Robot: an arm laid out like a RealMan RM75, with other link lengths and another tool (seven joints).
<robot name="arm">
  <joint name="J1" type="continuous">
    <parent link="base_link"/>
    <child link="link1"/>
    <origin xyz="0 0 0.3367" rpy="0 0 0"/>
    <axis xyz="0 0 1"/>
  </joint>
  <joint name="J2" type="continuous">
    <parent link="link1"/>
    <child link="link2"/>
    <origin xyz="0 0 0" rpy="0 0 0"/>
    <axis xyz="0 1 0"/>
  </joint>
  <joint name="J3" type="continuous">
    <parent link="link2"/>
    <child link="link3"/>
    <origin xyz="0 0 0.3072" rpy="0 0 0"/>
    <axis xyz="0 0 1"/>
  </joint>
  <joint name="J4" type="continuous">
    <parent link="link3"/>
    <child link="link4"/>
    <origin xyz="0 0 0" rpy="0 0 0"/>
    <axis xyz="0 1 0"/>
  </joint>
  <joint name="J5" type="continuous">
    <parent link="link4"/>
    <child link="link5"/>
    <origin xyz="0 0 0.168" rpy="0 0 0"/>
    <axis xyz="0 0 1"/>
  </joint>
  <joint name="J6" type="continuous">
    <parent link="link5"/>
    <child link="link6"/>
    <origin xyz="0 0 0" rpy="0 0 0"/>
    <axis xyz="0 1 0"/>
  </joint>
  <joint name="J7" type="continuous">
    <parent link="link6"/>
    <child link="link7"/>
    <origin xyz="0 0 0.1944" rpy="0 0 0"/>
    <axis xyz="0 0 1"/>
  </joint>
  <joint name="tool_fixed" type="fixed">
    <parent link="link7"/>
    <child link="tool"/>
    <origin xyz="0.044 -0.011 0.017" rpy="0 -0.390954 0.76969"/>
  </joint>
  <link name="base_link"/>
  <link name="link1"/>
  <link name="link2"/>
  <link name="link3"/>
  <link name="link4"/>
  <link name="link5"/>
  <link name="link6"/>
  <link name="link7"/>
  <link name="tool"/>
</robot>
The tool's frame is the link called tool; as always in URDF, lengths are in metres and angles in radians. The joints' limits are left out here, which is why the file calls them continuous.
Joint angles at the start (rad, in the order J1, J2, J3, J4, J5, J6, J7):
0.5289 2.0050 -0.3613 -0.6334 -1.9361 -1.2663 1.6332
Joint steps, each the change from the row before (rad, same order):
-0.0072 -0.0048 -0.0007 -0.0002 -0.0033 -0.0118 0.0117
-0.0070 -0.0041 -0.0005 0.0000 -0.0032 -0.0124 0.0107
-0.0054 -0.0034 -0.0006 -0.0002 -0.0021 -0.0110 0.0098
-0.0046 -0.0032 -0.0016 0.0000 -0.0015 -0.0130 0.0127
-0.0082 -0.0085 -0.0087 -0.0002 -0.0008 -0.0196 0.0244
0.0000 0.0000 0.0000 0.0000 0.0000 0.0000 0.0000
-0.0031 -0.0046 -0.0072 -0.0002 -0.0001 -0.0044 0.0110
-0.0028 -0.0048 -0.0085 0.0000 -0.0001 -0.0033 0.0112
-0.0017 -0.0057 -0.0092 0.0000 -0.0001 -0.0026 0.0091
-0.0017 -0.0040 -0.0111 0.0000 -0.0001 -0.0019 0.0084
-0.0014 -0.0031 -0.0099 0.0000 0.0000 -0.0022 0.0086
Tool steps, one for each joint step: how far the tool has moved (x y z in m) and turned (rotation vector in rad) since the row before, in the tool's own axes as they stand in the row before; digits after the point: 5 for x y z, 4 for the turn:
-0.00048 -0.00147 -0.00385 0.0057 0.0068 0.0089
0.00001 -0.00131 -0.00381 0.0049 0.0075 0.0091
0.00012 -0.00071 -0.00303 0.0033 0.0067 0.0085
0.00085 0.00002 -0.00287 0.0024 0.0092 0.0117
0.00033 -0.00023 -0.00498 0.0066 0.0164 0.0173
0.00000 0.00000 0.00000 0.0000 0.0000 0.0000
-0.00037 -0.00050 -0.00183 0.0053 0.0065 0.0045
-0.00034 -0.00059 -0.00171 0.0060 0.0069 0.0037
-0.00085 -0.00036 -0.00130 0.0049 0.0069 0.0002
0.00030 -0.00052 -0.00120 0.0052 0.0088 0.0000
0.00065 -0.00033 -0.00106 0.0047 0.0085 0.0016

